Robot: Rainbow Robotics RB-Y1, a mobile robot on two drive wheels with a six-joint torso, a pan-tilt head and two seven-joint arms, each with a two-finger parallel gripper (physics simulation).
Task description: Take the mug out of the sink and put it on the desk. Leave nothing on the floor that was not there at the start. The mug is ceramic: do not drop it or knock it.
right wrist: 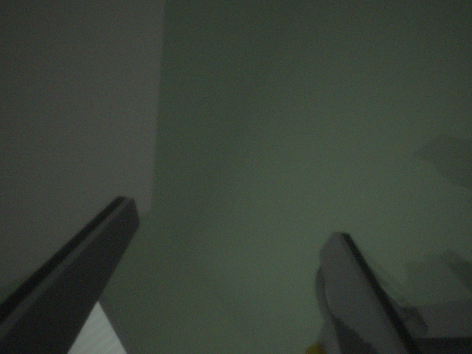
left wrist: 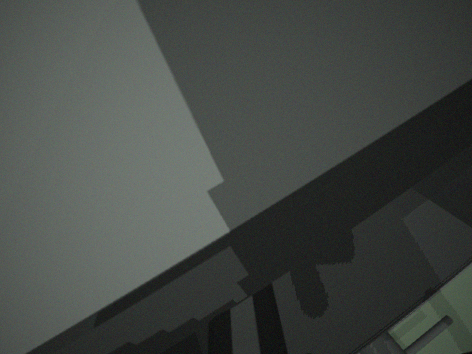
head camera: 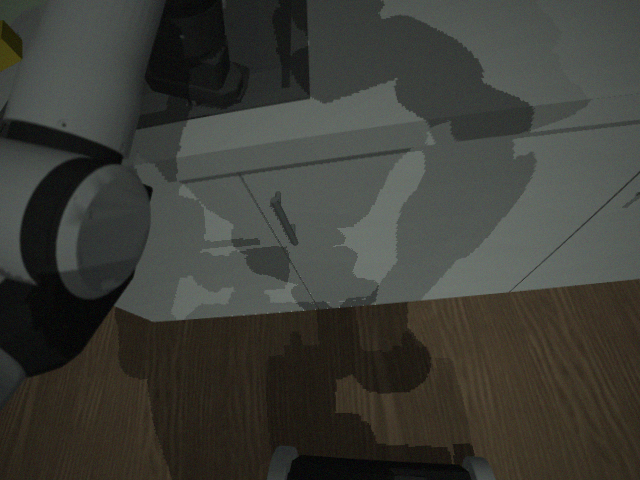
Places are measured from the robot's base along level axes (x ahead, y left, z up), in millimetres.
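Pixels of known places: right gripper, fingertip midpoint: [right wrist: 231, 227].
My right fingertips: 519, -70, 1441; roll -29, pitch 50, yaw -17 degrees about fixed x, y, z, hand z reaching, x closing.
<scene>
Behind a point stands the place of what it marks, as x, y, z.
The mug does not show in any view. The dark sink [head camera: 268, 91] [left wrist: 385, 240] {913, 481, 815} is cut into the light counter [head camera: 351, 111] {521, 15, 911} [left wrist: 110, 165], at the upper left of the head view. My left gripper [left wrist: 243, 307] is shut and empty at the sink's near side. In the left wrist view its fingers show at the bottom, their tips hidden at the edge of the sink wall. In the head view its dark body reaches into the sink, and its fingertips cannot be made out. My right gripper [right wrist: 231, 227] {519, -70, 1441} is open and empty, away from the sink. I cannot identify the desk.
Cabinet doors with a handle [head camera: 284, 219] {472, 130, 761} stand below the counter, above the wooden floor [head camera: 542, 372] {329, -532, 1}. A yellow block [head camera: 9, 47] {781, 664, 938} lies at the far left. A tap lever [left wrist: 427, 332] is beyond the sink. A grey panel [right wrist: 75, 110] {624, 584, 2438} stands left in the right wrist view.
</scene>
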